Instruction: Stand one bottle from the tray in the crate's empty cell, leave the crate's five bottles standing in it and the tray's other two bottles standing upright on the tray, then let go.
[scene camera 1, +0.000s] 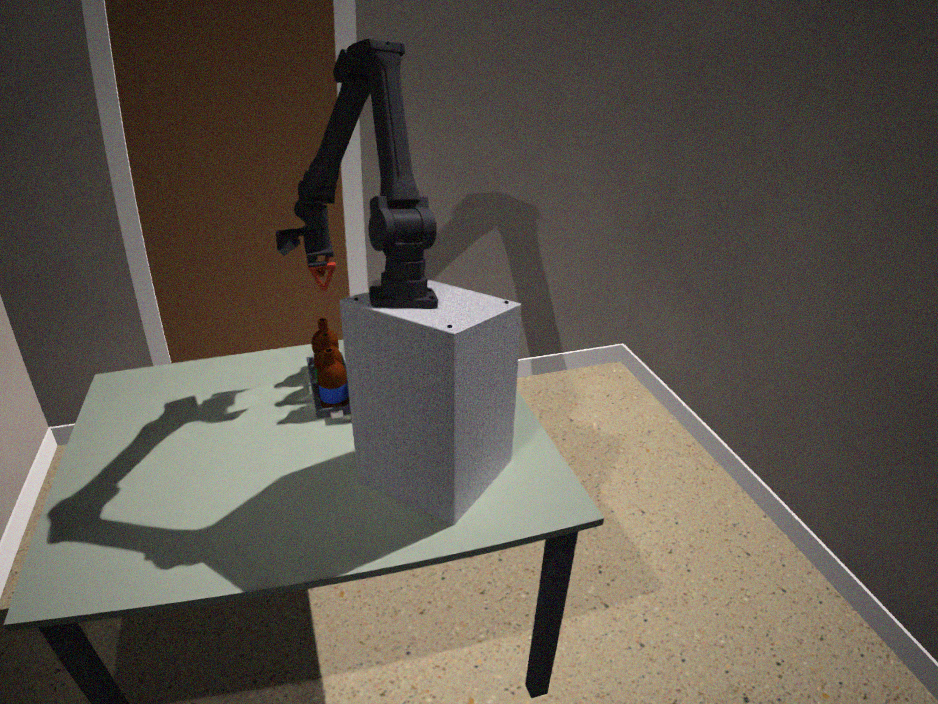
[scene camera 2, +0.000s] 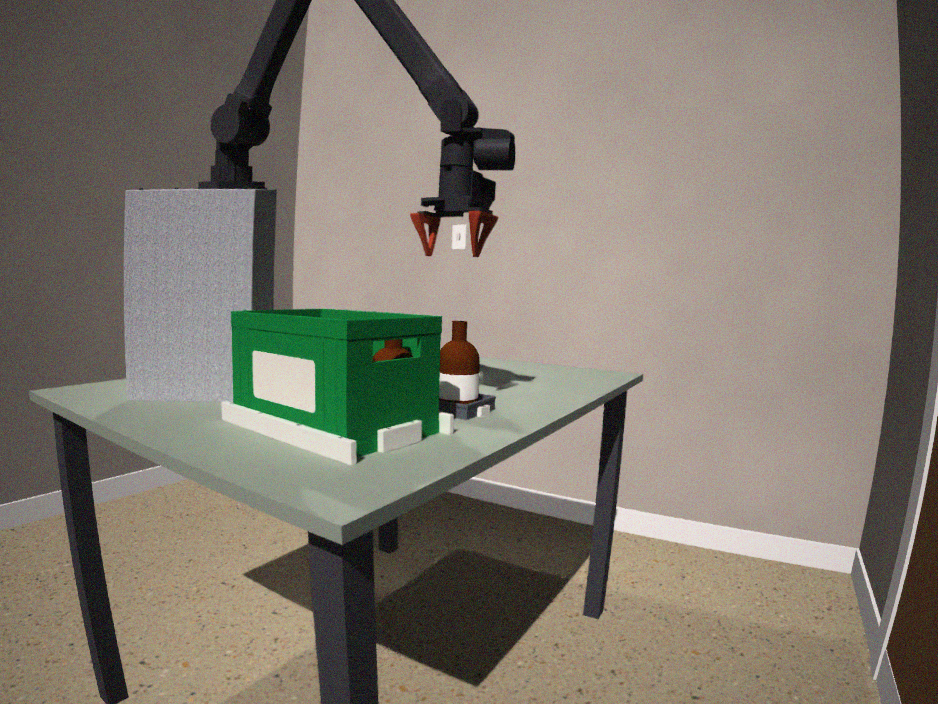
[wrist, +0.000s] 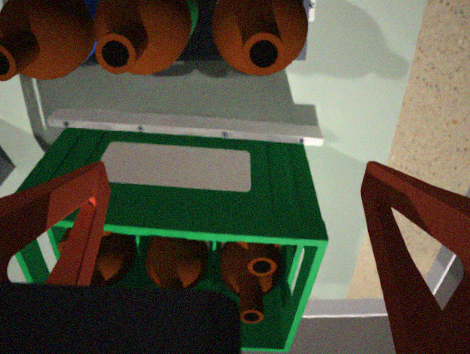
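Seen in the pictures: gripper, fingertip midpoint: (scene camera 1: 322, 283) (scene camera 2: 451, 256) (wrist: 235, 175); arm's base at its link origin: (scene camera 1: 402, 301) (scene camera 2: 231, 188).
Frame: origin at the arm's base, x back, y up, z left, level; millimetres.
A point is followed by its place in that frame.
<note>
My gripper (scene camera 1: 324, 284) @(x -467, y -147, z 163 mm) (scene camera 2: 453, 255) @(x -467, y -147, z 163 mm) (wrist: 235, 175) @(x -467, y -147, z 163 mm) is open and empty, high above the table, pointing down over the tray side of the crate. The green crate (scene camera 2: 393, 394) @(x -551, y -345, z -64 mm) (wrist: 285, 210) @(x -518, y -277, z 35 mm) stands on the table; brown bottles show inside, among them a middle bottle (wrist: 175, 260) @(x -418, y -301, z -70 mm) and a left bottle (wrist: 115, 262) @(x -349, y -302, z -84 mm), with two necks at the right. Its wall and my gripper's black body hide the rest, including the empty cell. Three upright bottles stand on the dark tray (scene camera 2: 463, 410) @(x -526, y -403, z 132 mm): a blue-label bottle (scene camera 1: 333, 378) @(x -271, y -318, z 153 mm) (wrist: 60, 40) @(x -333, y -301, z 161 mm), a middle bottle (wrist: 160, 40) @(x -410, y -297, z 166 mm), and a white-label bottle (scene camera 2: 459, 386) @(x -505, y -367, z 146 mm) (wrist: 290, 30) @(x -500, y -297, z 181 mm).
White strips (scene camera 2: 287, 431) @(x -443, y -400, z -162 mm) (wrist: 180, 125) @(x -411, y -392, z 46 mm) line the crate's base, one lying between crate and tray. The arm stands on a tall grey block (scene camera 1: 401, 394) @(x 93, y -143, z 19 mm) (scene camera 2: 189, 295) @(x -97, y -222, z -137 mm) on the green table (scene camera 1: 189, 469) @(x -93, y -418, z 510 mm) (scene camera 2: 530, 394) @(x -497, y -418, z 408 mm). The crate is out of sight behind the block in scene camera 1.
</note>
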